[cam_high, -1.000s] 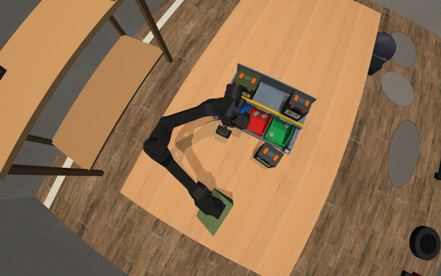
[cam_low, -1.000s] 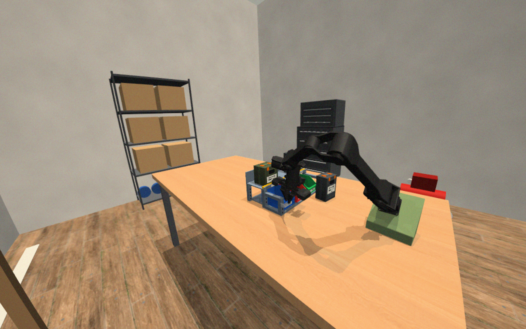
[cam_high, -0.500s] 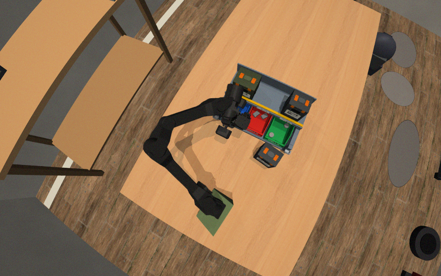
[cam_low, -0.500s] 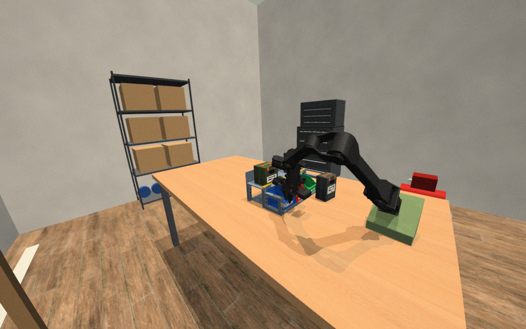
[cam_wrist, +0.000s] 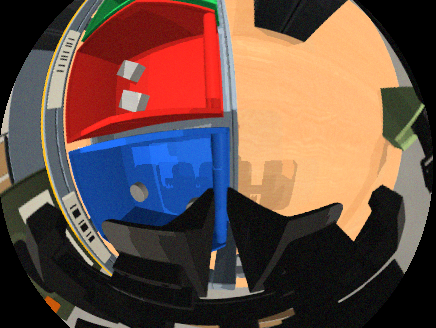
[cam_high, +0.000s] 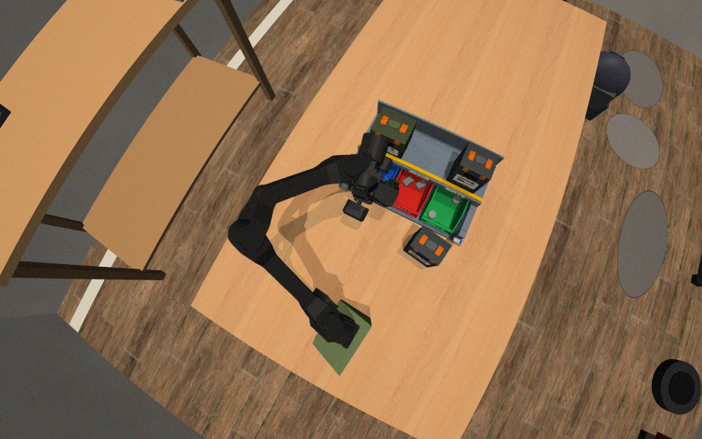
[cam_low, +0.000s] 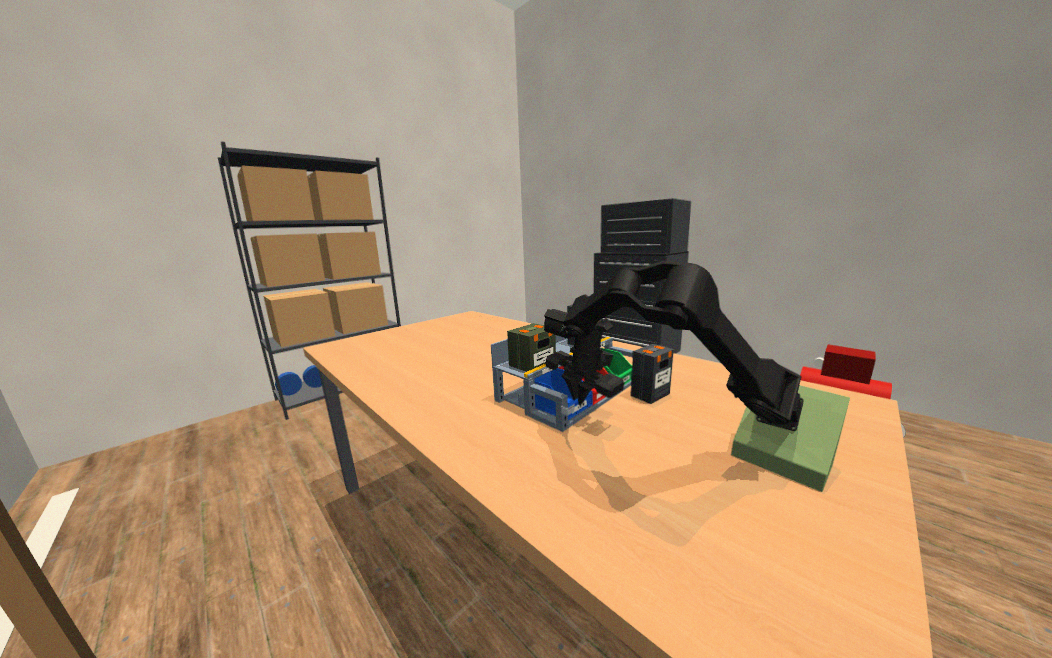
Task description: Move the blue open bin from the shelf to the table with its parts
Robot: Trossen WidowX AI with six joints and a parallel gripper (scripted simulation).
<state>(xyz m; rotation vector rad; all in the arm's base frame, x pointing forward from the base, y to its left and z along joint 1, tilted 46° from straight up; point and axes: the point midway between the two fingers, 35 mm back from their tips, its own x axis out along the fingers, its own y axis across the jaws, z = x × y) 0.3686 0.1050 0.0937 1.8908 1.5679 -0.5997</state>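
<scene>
The blue open bin lies 70 mm ahead of my hand and 20 mm below it. Also, from my hand: olive case 150 mm ahead, 10 mm to the left, 80 mm above; red bin 80 mm ahead, 110 mm to the right, 30 mm below; green bin 80 mm ahead, 220 mm to the right, 30 mm below.
</scene>
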